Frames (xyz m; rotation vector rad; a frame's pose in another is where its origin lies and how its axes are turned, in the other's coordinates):
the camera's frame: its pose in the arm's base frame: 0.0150 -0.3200 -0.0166 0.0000 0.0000 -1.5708
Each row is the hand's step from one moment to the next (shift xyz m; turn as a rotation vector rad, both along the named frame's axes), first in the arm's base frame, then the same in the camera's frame.
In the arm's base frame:
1: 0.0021 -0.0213 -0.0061 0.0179 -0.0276 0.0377
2: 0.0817 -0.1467 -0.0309 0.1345 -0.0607 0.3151
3: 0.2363 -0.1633 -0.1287 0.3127 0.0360 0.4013
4: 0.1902 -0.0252 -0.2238 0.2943 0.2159 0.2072
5: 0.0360 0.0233 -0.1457 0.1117 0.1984 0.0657
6: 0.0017 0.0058 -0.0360 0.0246 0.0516 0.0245
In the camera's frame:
1: 0.0213 0.0021 -0.0061 0.0276 0.0179 0.0377
2: 0.1467 0.0817 -0.0309 0.0607 0.1345 0.3151
3: 0.1633 0.2363 -0.1287 -0.0360 0.3127 0.4013
4: 0.0252 0.1902 -0.2238 -0.2159 0.2943 0.2072
5: -0.0233 0.0360 -0.1457 -0.1984 0.1117 0.0657
6: -0.0058 0.0017 -0.0360 -0.0516 0.0246 0.0245

